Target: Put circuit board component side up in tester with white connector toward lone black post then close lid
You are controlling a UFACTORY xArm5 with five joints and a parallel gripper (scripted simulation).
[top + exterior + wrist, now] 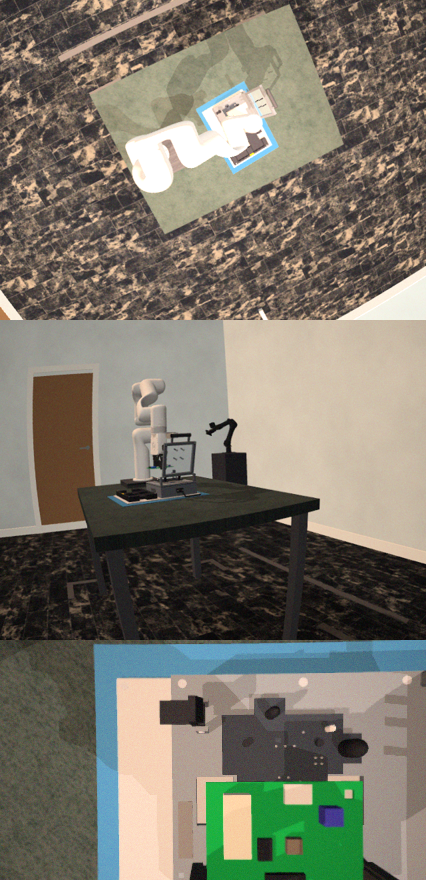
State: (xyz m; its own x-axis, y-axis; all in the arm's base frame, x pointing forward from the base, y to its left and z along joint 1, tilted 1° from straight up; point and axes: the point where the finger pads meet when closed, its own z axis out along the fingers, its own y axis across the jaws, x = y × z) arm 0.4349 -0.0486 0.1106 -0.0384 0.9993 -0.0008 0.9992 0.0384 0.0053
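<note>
My hand is 6 cm above the dark nest, 4 cm to the right of it and 2 cm short of it. Round my hand: clear lid: 14 cm ahead, 5 cm above, 4 cm to the left; green circuit board: right at my hand; black block: 9 cm to the left, 5 cm below, 5 cm behind.
</note>
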